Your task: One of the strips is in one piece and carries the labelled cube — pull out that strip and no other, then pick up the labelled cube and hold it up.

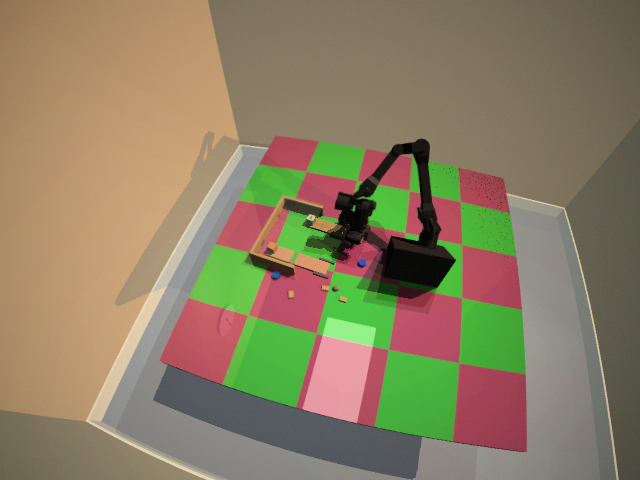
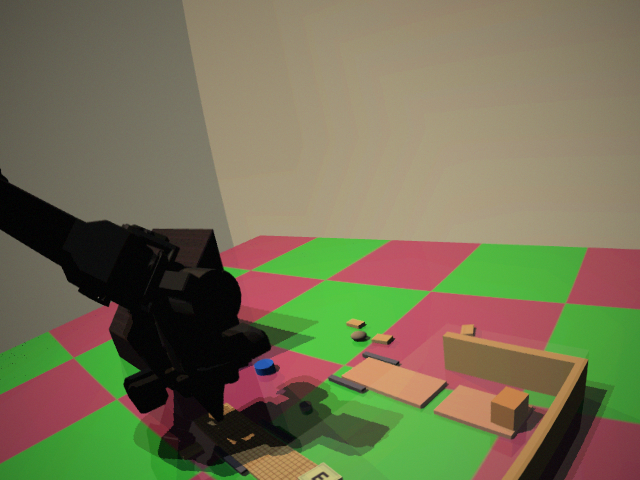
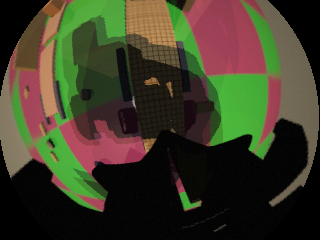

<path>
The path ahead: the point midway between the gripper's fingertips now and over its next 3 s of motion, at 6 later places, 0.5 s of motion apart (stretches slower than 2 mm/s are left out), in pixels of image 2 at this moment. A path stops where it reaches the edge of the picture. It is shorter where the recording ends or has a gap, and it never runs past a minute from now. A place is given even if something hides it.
The gripper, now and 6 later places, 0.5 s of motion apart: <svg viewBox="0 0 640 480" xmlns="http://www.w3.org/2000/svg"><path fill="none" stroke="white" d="M219 419L212 414L207 409L201 405L197 402L194 399L191 396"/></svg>
</path>
